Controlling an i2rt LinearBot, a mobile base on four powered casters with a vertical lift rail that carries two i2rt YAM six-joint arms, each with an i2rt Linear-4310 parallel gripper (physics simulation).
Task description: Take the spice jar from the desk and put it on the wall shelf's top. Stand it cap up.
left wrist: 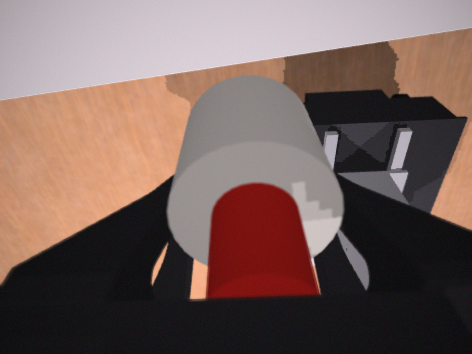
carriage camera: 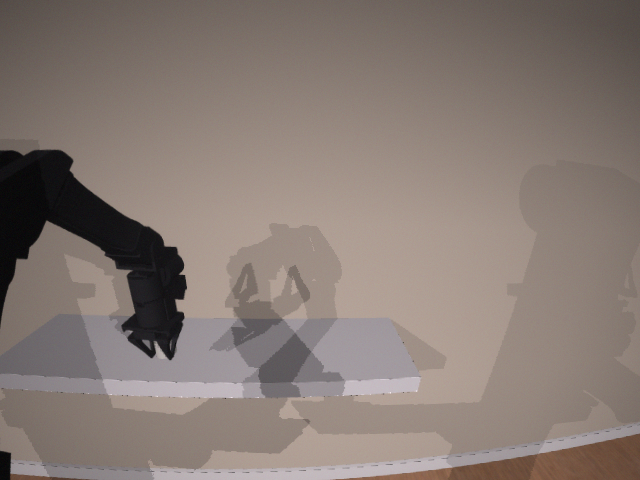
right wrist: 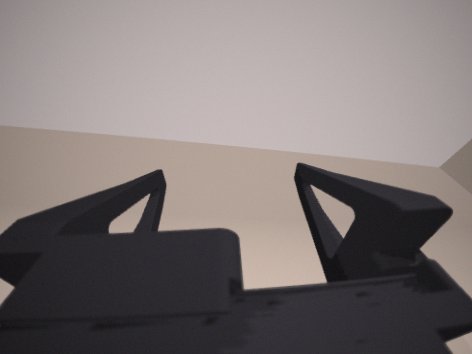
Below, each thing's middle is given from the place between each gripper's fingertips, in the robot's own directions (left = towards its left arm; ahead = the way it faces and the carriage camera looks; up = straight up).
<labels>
My right gripper is now 340 mm short of the spice jar (left wrist: 254,198), 660 mm to the right of it and 410 mm above it.
Right now the spice jar is 3 cm above my left hand and 2 cm ahead of it.
</labels>
